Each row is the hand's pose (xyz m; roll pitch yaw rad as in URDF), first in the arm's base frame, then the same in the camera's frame.
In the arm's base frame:
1: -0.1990 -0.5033 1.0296 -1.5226 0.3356 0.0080
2: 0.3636 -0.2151 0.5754 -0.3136 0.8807 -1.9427
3: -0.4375 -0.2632 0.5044 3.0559 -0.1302 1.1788
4: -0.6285 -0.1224 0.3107 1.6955 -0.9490 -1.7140
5: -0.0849 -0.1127 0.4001 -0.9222 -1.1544 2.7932
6: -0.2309 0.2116 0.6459 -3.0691 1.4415 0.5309
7: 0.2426 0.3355 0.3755 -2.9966 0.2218 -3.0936
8: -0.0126 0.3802 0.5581 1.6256 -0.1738 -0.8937
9: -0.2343 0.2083 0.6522 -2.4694 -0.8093 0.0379
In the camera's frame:
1: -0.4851 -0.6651 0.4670 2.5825 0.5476 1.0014
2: 0.1070 -0.4102 0.0308 -0.9138 -0.9124 0.4426
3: 0.0410 -0.9734 0.6031 -1.1794 1.1931 -1.1104
4: 0.2325 -1.1987 0.6830 -0.8597 -0.2283 2.8558
5: 0.2321 -0.8036 0.2990 1.1209 0.1160 -2.6983
6: 0.0565 -1.1409 0.0934 0.3624 -0.1690 0.0961
7: 0.4181 -0.8540 -0.2222 -1.2325 -0.8131 -1.4975
8: 0.2160 -1.0844 -0.1415 -0.2612 -0.0935 1.8396
9: 0.0492 -1.1416 0.0961 2.6427 0.7383 2.4732

